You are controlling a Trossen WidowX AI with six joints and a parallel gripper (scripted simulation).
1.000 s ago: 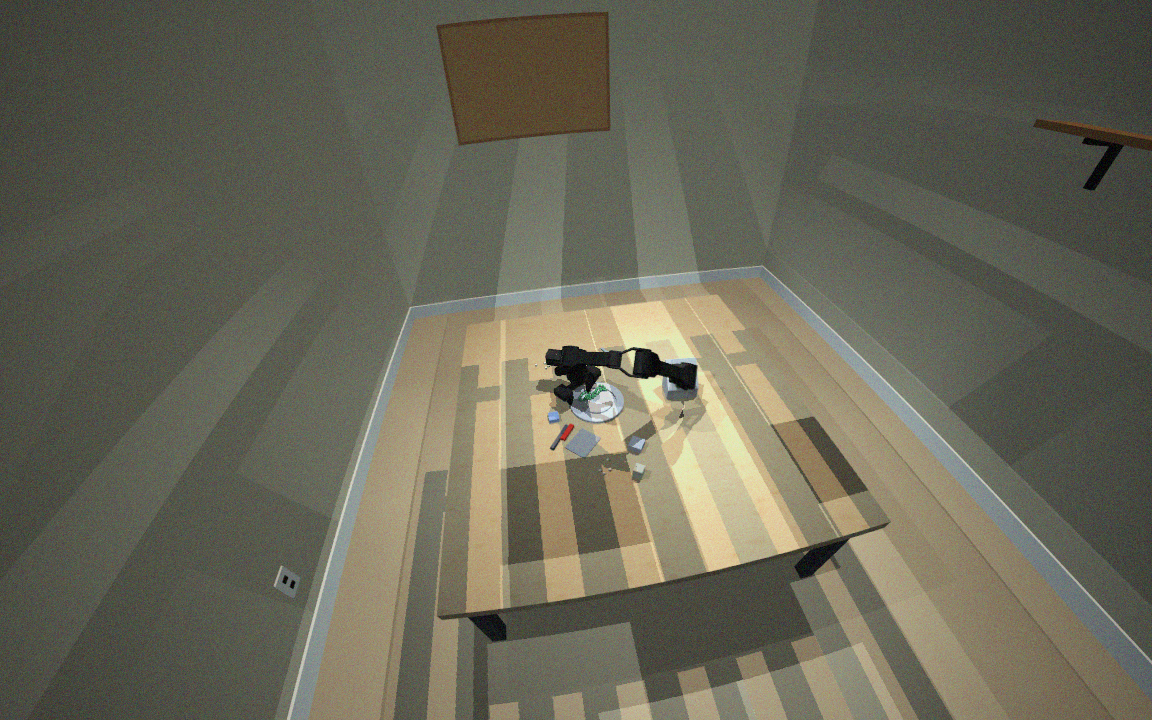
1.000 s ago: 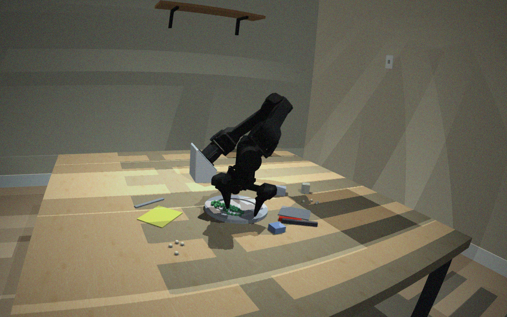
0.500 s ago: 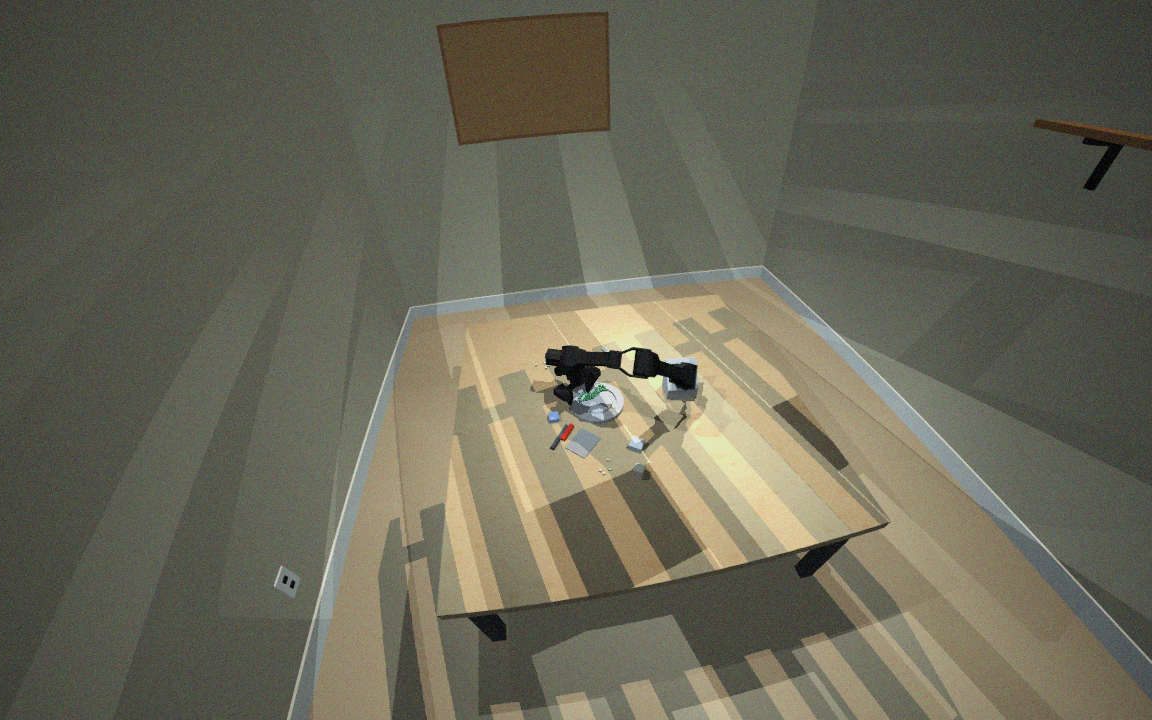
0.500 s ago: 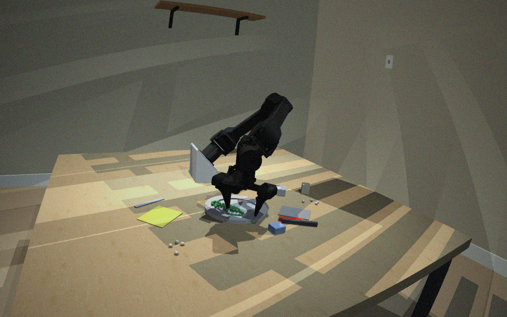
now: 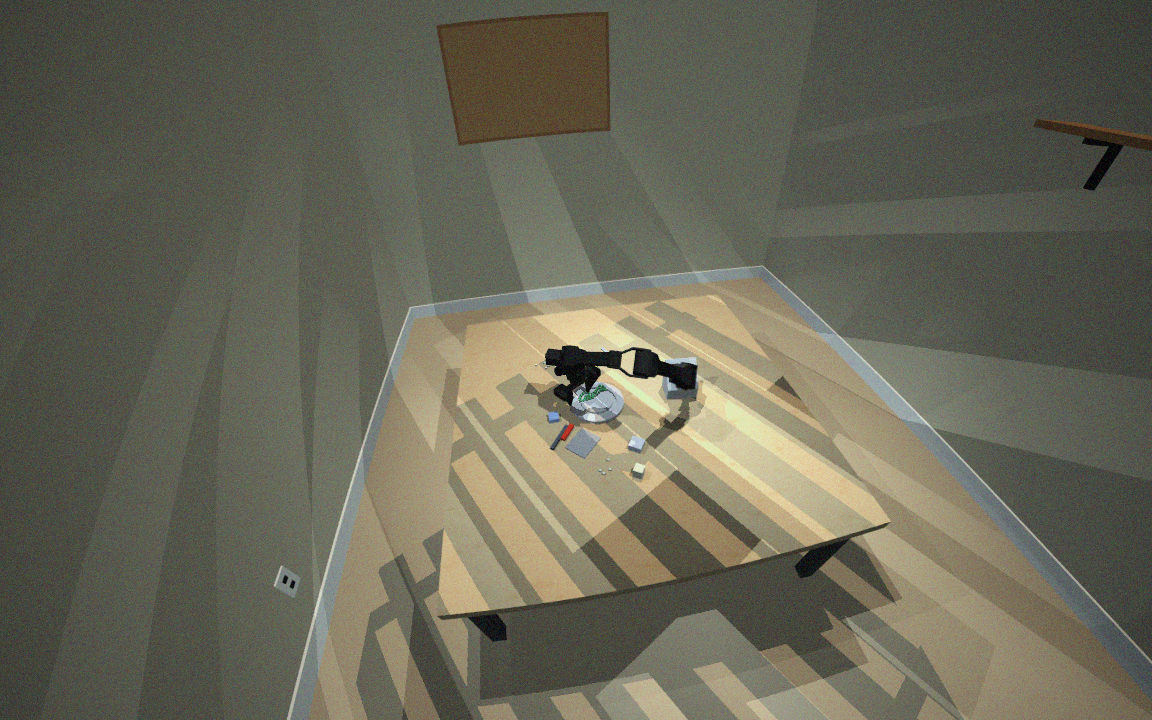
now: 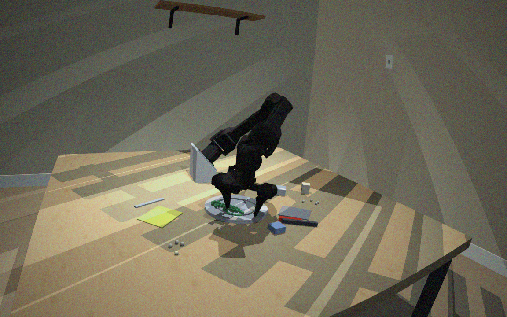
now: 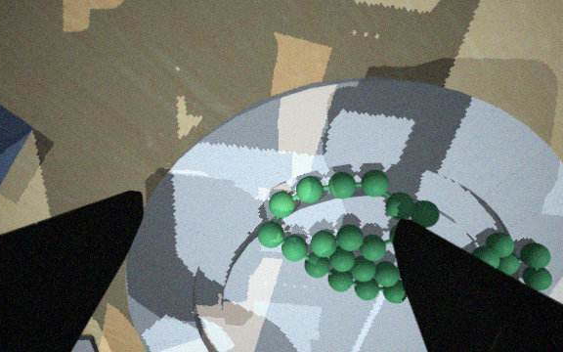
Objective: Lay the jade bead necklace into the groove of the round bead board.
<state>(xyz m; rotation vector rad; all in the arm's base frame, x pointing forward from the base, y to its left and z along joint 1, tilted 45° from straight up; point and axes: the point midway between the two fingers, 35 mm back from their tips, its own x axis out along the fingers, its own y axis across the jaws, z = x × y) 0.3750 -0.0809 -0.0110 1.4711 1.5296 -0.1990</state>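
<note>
Now: the round grey bead board 6 cm behind my gripper tip, 2 cm to the left of it and 1 cm below it. The rest, counted from my gripper tip: grey plate: 19 cm to the left, 3 cm ahead, 2 cm below; then blue block: 11 cm ahead, 5 cm to the left, 1 cm below; then red and black pen: 14 cm to the left, 9 cm ahead, 2 cm below.
</note>
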